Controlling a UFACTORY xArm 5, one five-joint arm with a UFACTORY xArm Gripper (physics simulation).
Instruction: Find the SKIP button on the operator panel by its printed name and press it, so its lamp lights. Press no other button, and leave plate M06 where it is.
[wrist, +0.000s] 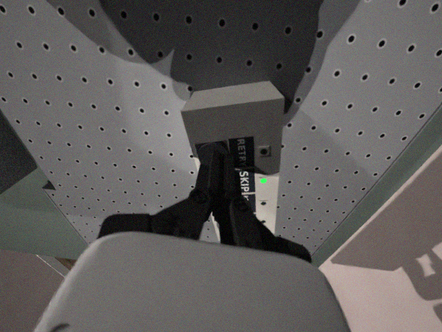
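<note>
The operator panel is a pale box with dark printed labels. Its SKIP label shows just right of the fingers, below the RETRY label. The small lamp in the SKIP row glows green. The RETRY lamp is dark. My gripper is shut and empty, with its fingertips over the button column left of the labels. The fingers hide the SKIP button, so contact with it cannot be seen. Plate M06 does not show in this view.
The panel stands against a grey perforated board. Another lamp below the green one is dark. A green edge strip runs along the board's right side. A dark grey surface shows at the far left.
</note>
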